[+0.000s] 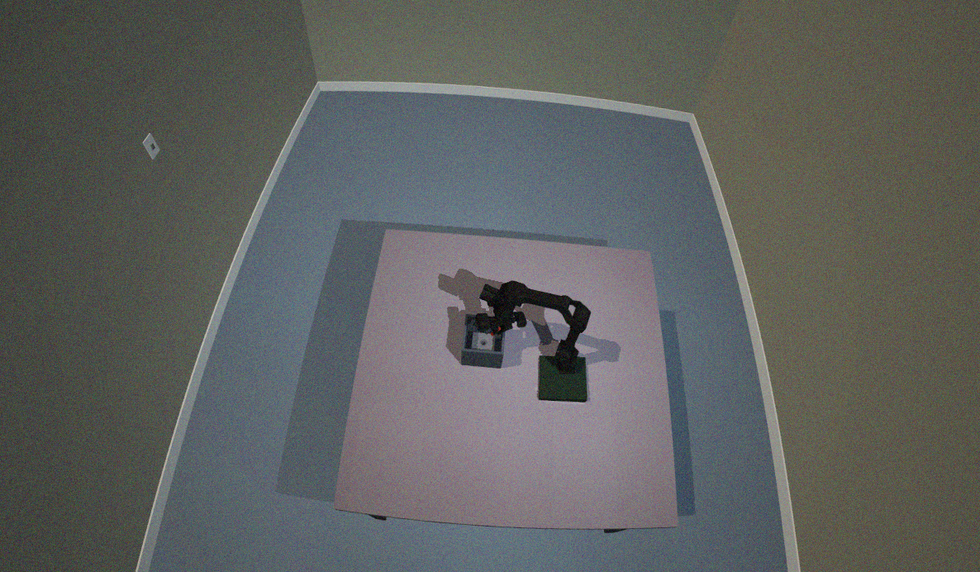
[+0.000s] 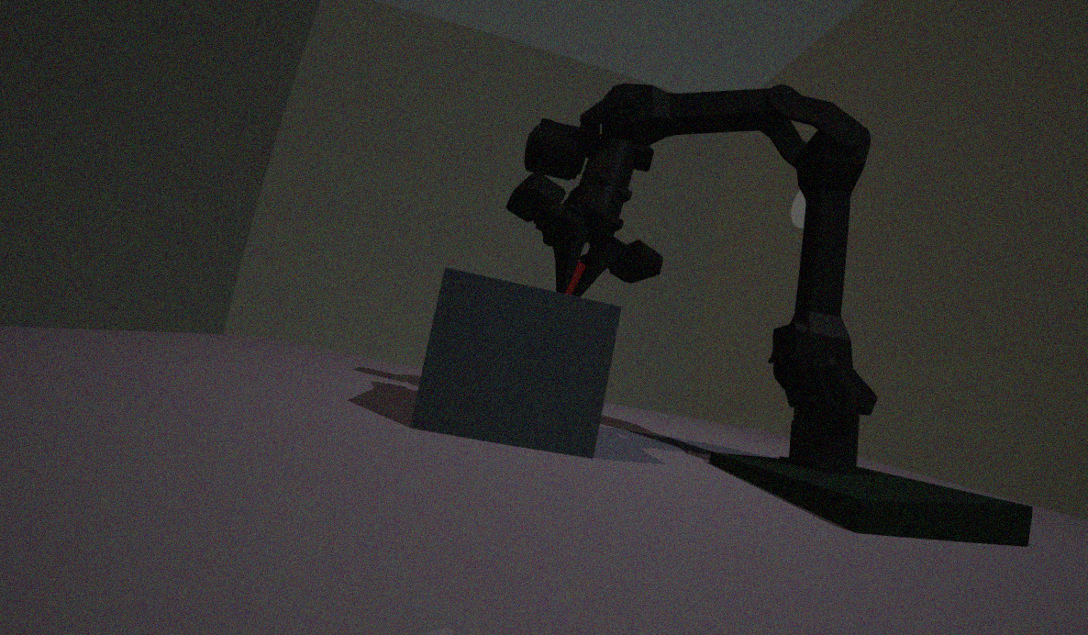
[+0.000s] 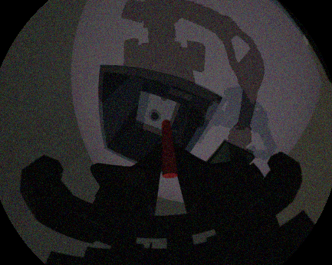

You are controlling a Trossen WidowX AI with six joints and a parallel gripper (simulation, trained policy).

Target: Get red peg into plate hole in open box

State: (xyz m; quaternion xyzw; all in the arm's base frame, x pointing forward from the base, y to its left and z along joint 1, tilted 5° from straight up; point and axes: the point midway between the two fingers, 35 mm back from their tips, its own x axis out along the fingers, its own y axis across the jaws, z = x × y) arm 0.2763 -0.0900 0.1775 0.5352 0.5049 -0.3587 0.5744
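Now: gripper tip 100 mm above the plate, 40 mm short of it and 10 mm to the left of it. Also, from my gripper tip: red peg (10 mm to the right).
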